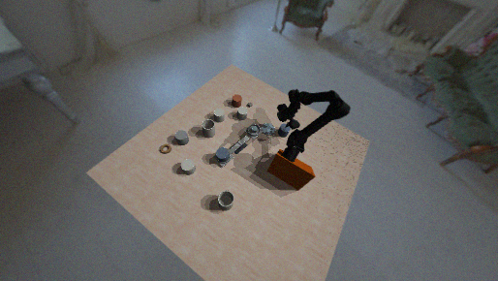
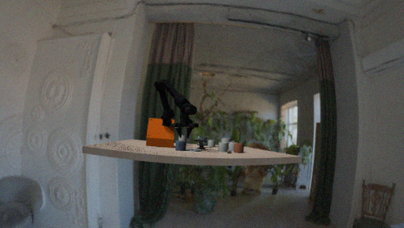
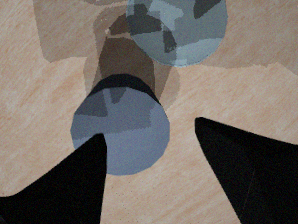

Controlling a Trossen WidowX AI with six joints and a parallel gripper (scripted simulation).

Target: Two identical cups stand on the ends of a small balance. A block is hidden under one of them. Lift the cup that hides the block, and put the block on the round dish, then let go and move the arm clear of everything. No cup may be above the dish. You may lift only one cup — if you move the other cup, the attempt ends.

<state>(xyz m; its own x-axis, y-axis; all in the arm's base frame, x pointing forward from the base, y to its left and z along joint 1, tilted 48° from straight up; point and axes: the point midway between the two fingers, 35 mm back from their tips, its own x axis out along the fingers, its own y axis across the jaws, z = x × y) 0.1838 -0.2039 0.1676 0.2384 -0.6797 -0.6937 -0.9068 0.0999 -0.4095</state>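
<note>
My gripper tip is now 12 cm short of the grey balance, 30 cm to the right of it and 5 cm above it. Round my gripper tip: blue-grey cup: 13 cm ahead, 46 cm to the left, 3 cm below; red-brown cup: 39 cm ahead, 6 cm to the left, 5 cm below.
</note>
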